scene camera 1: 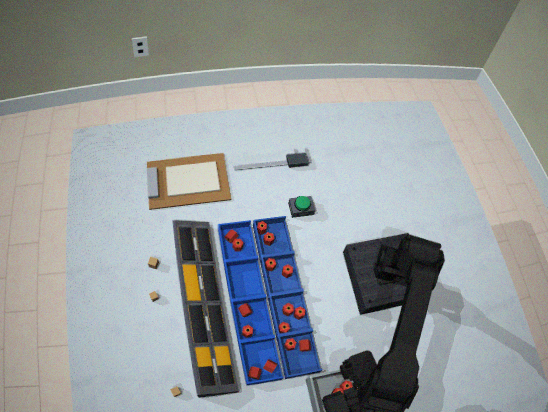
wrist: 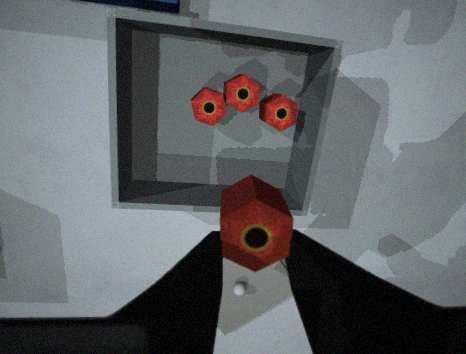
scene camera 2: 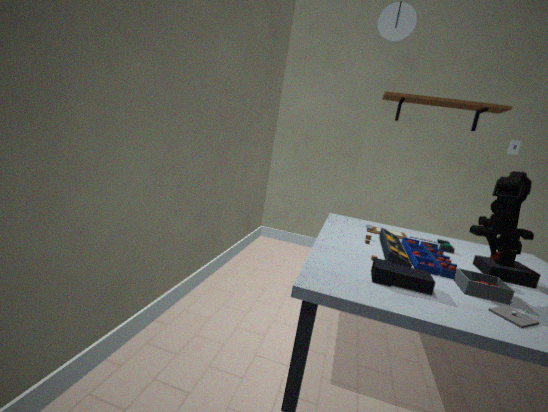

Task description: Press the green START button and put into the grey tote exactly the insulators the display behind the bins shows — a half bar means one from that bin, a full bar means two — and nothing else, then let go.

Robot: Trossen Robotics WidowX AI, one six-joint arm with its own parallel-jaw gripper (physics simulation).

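My gripper [wrist: 253,241] is shut on a red hexagonal insulator [wrist: 256,207], which overlaps the near rim of the grey tote [scene camera 1: 314,395] [scene camera 2: 485,293] [wrist: 225,29] in the wrist view. Three red insulators [wrist: 209,107] [wrist: 242,93] [wrist: 281,112] lie on the tote's floor. The arm partly hides the tote in scene camera 1. The blue bins [scene camera 1: 246,279] hold red pieces; one bin in the left column is empty. The display [scene camera 1: 218,389] shows one full yellow bar [scene camera 1: 192,282] in its second row and two half bars [scene camera 1: 203,356] [scene camera 1: 223,355] in its last row. The green START button [scene camera 1: 302,203] stands beyond the bins.
A long black box [scene camera 2: 402,276] stands near the display and the table's edge. A beige plate with a white knob [scene camera 2: 515,316] [wrist: 255,312] lies beside the tote. Small wooden cubes [scene camera 1: 153,262] [scene camera 1: 175,391] lie beyond the display. A clipboard [scene camera 1: 190,202] and a caliper [scene camera 1: 298,160] lie farther back.
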